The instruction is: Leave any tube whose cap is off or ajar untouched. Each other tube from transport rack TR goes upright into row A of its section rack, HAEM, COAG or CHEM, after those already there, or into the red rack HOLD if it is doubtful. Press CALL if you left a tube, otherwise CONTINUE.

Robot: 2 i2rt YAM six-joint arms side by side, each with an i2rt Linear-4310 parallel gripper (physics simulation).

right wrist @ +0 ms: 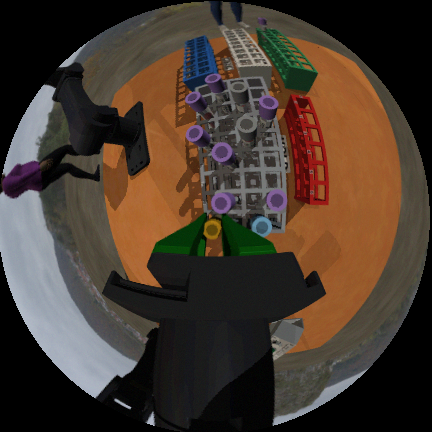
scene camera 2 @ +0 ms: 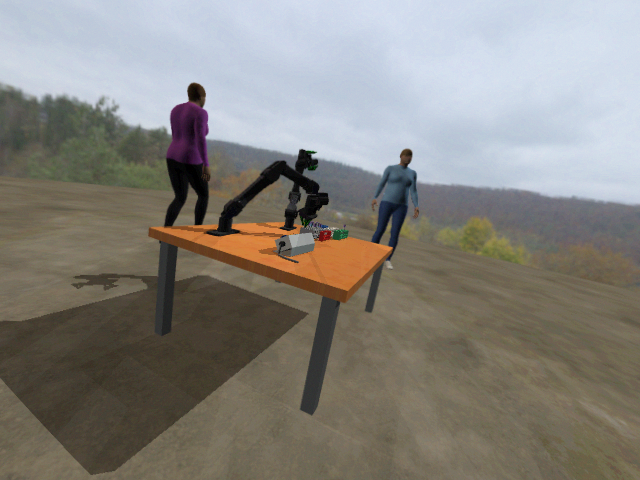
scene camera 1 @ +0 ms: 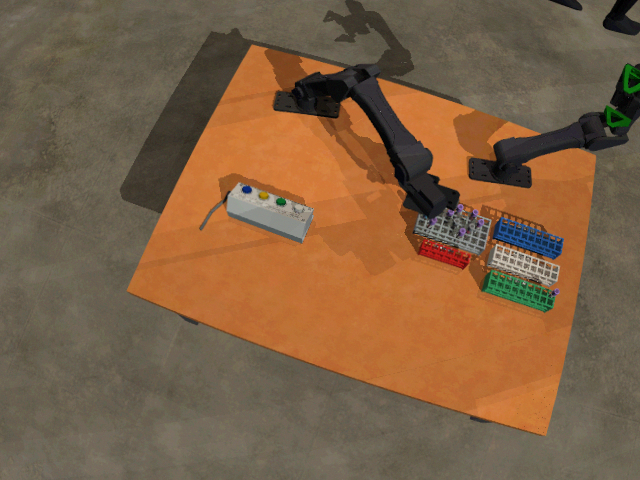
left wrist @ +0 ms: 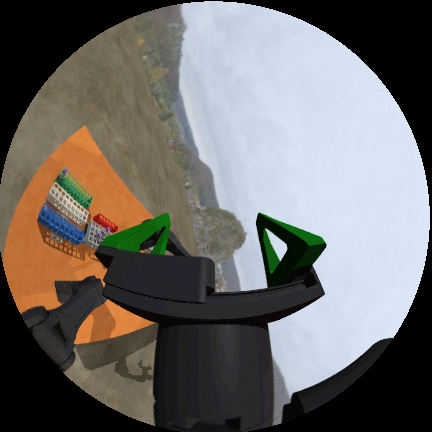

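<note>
The grey transport rack holds several purple-capped tubes, two grey-capped tubes and a light-blue-capped tube. My right gripper is shut on a yellow-capped tube at the rack's near end in the right wrist view; its lower part is hidden. The red rack stands beside the grey one. Blue, white and green racks stand beyond. My left gripper is open and empty, high away from the racks.
A purple-capped tube stands at the green rack's far end. A light-grey box bears blue, yellow, green and white buttons, with unreadable labels; a cable lies at its left. Two people stand beyond the table.
</note>
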